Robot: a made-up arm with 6 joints. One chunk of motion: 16 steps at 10 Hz.
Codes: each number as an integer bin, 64 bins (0 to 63) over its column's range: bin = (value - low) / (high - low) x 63, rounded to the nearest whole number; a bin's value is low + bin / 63 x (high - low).
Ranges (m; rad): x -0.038..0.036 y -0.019..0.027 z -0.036..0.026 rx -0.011..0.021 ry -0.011..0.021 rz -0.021..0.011
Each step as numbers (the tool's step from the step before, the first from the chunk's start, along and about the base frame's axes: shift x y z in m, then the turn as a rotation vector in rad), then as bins.
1 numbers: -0.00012 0.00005 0.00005 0.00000 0.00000 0.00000
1 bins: 32 26 37 22 22 41
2 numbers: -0.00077 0.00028 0.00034 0.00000 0.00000 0.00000
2 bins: 32 26 37 22 22 41
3 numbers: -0.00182 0.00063 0.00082 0.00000 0.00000 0.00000
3 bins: 31 27 37 22 22 41
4 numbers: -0.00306 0.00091 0.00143 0.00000 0.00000 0.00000
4 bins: 30 27 38 22 22 41
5 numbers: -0.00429 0.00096 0.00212 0.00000 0.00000 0.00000
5 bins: 29 27 39 22 22 41
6 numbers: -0.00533 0.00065 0.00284 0.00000 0.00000 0.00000
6 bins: 28 27 39 22 22 41
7 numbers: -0.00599 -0.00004 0.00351 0.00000 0.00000 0.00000
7 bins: 27 26 40 22 22 41
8 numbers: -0.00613 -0.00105 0.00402 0.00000 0.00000 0.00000
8 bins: 27 25 41 22 22 41
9 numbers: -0.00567 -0.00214 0.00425 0.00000 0.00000 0.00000
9 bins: 28 23 41 22 22 41
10 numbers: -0.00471 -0.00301 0.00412 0.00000 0.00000 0.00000
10 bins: 28 22 41 22 22 41
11 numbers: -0.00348 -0.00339 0.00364 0.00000 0.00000 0.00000
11 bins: 29 21 40 22 22 41
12 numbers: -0.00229 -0.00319 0.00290 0.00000 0.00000 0.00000
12 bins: 30 22 40 22 22 41
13 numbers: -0.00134 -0.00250 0.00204 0.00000 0.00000 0.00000
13 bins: 31 23 39 22 22 41
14 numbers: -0.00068 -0.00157 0.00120 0.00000 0.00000 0.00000
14 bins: 32 24 38 22 22 41
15 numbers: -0.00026 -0.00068 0.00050 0.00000 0.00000 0.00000
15 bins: 32 25 37 22 22 41
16 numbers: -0.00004 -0.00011 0.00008 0.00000 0.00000 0.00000
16 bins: 32 26 37 22 22 41
